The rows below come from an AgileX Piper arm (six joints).
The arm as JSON. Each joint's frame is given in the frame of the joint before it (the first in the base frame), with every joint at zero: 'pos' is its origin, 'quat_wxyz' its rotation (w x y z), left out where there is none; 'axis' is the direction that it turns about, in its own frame. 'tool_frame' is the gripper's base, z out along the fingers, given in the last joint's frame.
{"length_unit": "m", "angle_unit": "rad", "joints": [
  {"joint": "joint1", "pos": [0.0, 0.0, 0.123], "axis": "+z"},
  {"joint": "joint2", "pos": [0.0, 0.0, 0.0], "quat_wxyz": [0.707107, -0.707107, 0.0, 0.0], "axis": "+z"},
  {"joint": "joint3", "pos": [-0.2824, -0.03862, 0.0], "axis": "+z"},
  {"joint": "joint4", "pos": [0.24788, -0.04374, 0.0], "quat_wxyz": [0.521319, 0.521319, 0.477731, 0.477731], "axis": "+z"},
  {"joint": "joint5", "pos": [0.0, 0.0, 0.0], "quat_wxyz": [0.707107, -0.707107, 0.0, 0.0], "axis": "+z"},
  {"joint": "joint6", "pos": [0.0, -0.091, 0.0], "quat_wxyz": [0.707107, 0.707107, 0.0, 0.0], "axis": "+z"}
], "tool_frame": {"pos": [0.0, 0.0, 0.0]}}
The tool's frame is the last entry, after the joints.
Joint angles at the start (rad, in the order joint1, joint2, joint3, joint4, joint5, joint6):
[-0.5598 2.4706 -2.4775 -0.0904 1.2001 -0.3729]
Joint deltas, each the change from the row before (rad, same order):
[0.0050 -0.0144 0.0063 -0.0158 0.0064 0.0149]
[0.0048 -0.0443 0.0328 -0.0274 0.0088 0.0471]
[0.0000 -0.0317 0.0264 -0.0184 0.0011 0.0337]
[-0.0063 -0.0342 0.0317 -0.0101 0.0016 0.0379]
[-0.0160 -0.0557 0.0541 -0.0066 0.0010 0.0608]
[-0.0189 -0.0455 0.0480 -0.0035 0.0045 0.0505]
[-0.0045 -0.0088 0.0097 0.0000 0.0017 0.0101]
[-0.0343 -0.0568 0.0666 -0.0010 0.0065 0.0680]
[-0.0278 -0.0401 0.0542 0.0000 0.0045 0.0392]
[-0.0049 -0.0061 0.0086 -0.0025 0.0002 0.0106]
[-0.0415 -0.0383 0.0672 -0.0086 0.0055 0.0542]
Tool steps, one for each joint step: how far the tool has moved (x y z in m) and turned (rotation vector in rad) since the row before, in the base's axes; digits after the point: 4 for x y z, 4 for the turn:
[-0.0013 0.0023 0.0057 -0.0093 0.0021 -0.0104]
[-0.0060 0.0039 0.0138 -0.0093 -0.0037 -0.0409]
[-0.0052 0.0014 0.0091 -0.0071 -0.0059 -0.0320]
[-0.0073 -0.0003 0.0086 0.0028 -0.0093 -0.0410]
[-0.0134 -0.0018 0.0128 0.0125 -0.0198 -0.0703]
[-0.0132 -0.0029 0.0087 0.0157 -0.0116 -0.0644]
[-0.0029 -0.0007 0.0015 0.0043 -0.0018 -0.0137]
[-0.0202 -0.0063 0.0082 0.0267 -0.0125 -0.0956]
[-0.0158 -0.0047 0.0034 0.0207 -0.0003 -0.0635]
[-0.0027 -0.0011 0.0004 0.0021 -0.0004 -0.0147]
[-0.0210 -0.0087 -0.0014 0.0260 0.0112 -0.0920]

